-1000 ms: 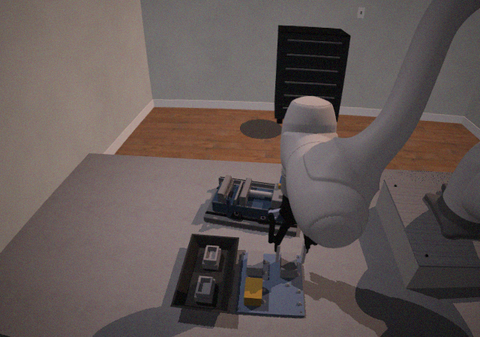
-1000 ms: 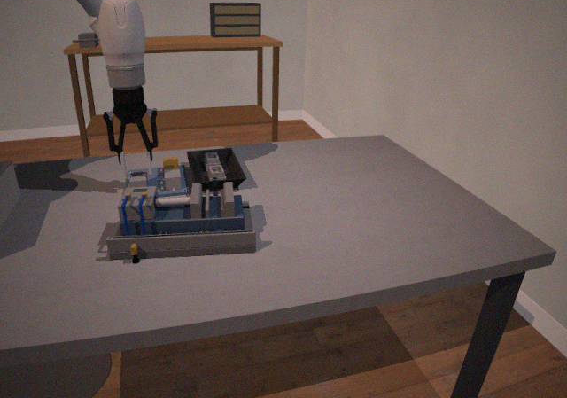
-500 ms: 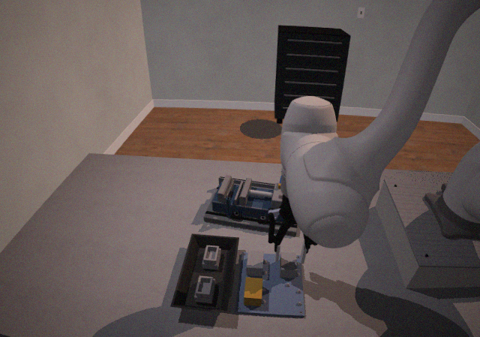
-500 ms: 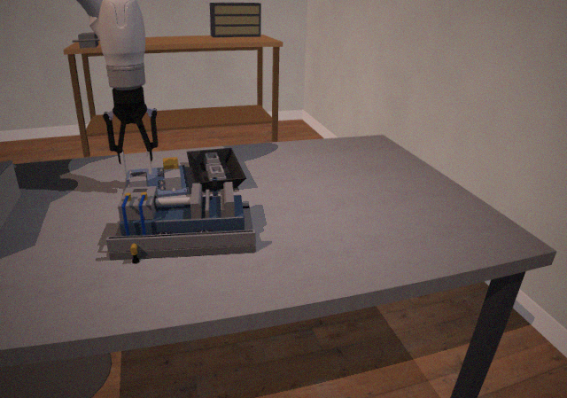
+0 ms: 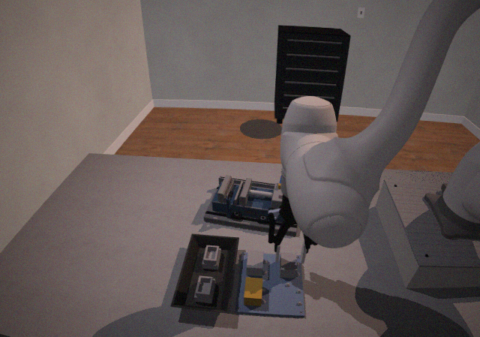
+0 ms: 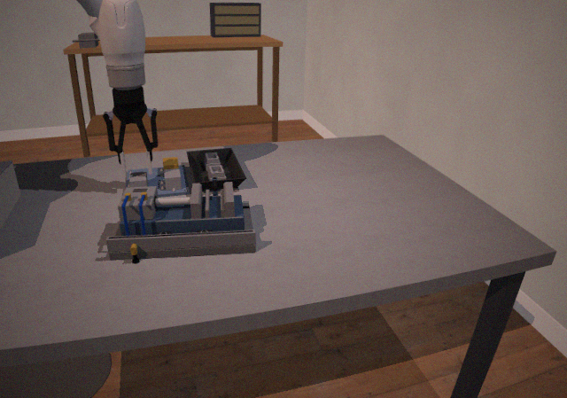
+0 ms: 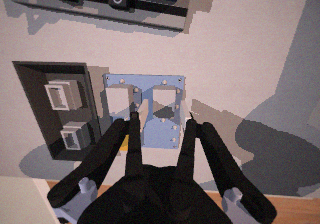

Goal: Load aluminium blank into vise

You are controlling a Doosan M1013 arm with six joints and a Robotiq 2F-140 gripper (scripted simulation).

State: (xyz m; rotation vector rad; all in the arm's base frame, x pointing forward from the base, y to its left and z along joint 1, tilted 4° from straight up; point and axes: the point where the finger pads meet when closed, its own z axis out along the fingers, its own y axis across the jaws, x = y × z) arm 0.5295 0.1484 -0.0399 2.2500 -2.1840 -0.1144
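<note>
My gripper is now 40 mm short of the infeed plate, 50 mm to the right of it and 80 mm above it. Round my hand: blue vise (110 mm ahead, 240 mm to the right, 40 mm below); brass blank (90 mm ahead, 90 mm to the left, 60 mm below); aluminium blank (90 mm ahead, 60 mm below).
</note>
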